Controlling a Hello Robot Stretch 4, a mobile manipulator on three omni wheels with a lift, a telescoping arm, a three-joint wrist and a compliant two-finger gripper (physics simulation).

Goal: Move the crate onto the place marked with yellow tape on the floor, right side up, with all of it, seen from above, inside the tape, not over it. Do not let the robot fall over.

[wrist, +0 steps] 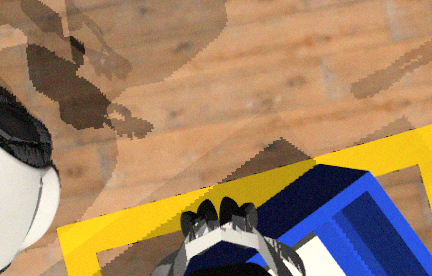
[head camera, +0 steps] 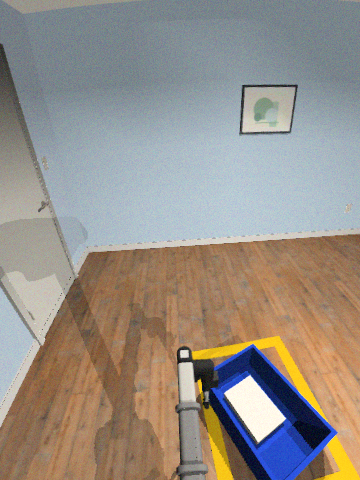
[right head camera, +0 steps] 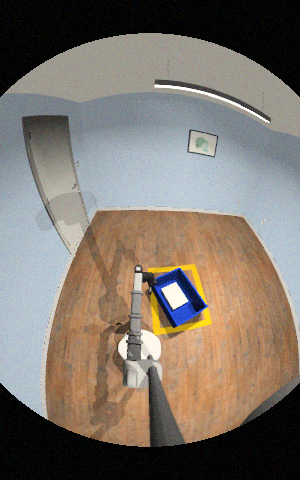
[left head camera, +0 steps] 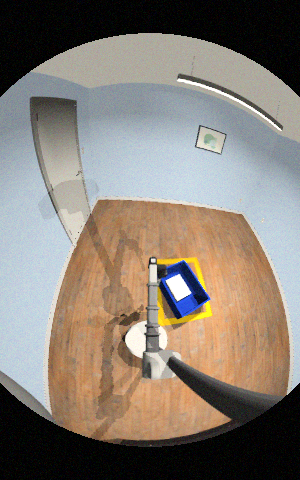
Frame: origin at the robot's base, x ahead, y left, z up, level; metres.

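Where they show: gripper, fingertip midpoint: (wrist: 218, 214) (head camera: 206, 403) (right head camera: 149, 292).
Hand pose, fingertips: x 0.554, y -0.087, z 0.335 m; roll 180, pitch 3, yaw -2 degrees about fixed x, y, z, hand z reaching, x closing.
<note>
Each offset is from my fingertips to the top centre of the thing.
The blue crate {0.032 m ahead, 0.320 m right, 0.143 m down} (head camera: 285, 447) (left head camera: 187, 303) (right head camera: 186, 315) (wrist: 310, 190) is right side up and holds a white block {0.075 m ahead, 0.299 m right, 0.292 m down} (head camera: 255, 407) (left head camera: 178, 287) (right head camera: 174, 295) (wrist: 315, 255). It sits askew over the yellow tape rectangle (head camera: 218, 445) (left head camera: 200, 317) (right head camera: 162, 330) (wrist: 130, 225). Its far corner overlaps the far strip and its right corner overlaps the right strip in the head view. In the wrist view, its near bottom corner lies over the tape. My gripper (head camera: 206, 400) (right head camera: 150, 290) (wrist: 218, 214) is shut with nothing between the fingertips, close beside the crate's left wall. Whether they touch is unclear.
My arm (head camera: 190, 430) (left head camera: 153, 300) (right head camera: 135, 305) extends forward left of the crate. My white base (left head camera: 137, 340) (right head camera: 150, 345) (wrist: 20, 215) is behind the tape. A grey door (head camera: 25, 225) is at the left, and a blue wall (head camera: 150, 150) with a framed picture stands ahead.
</note>
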